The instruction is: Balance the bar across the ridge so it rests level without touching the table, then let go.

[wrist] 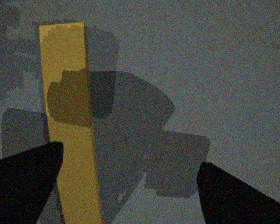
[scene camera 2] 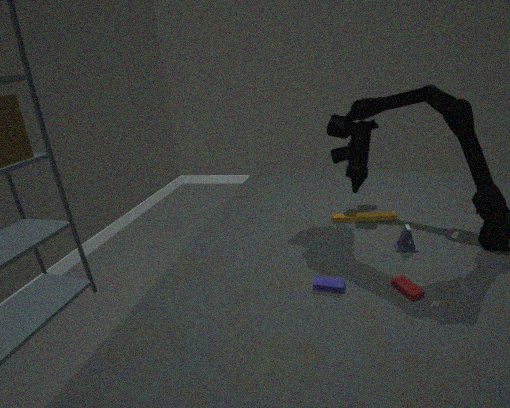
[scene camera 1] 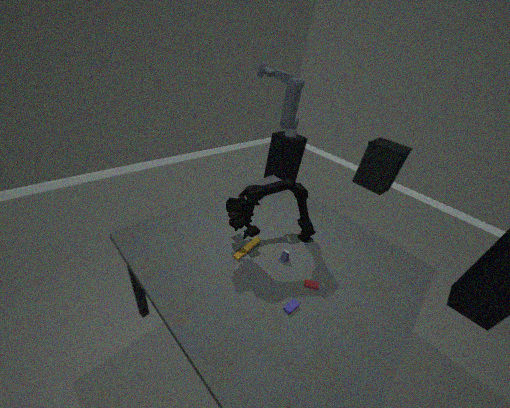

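Scene camera 2 shows me my gripper (scene camera 2: 355, 188), open and with nothing in its grasp. The wrist view shows my gripper (wrist: 132, 162) as well.
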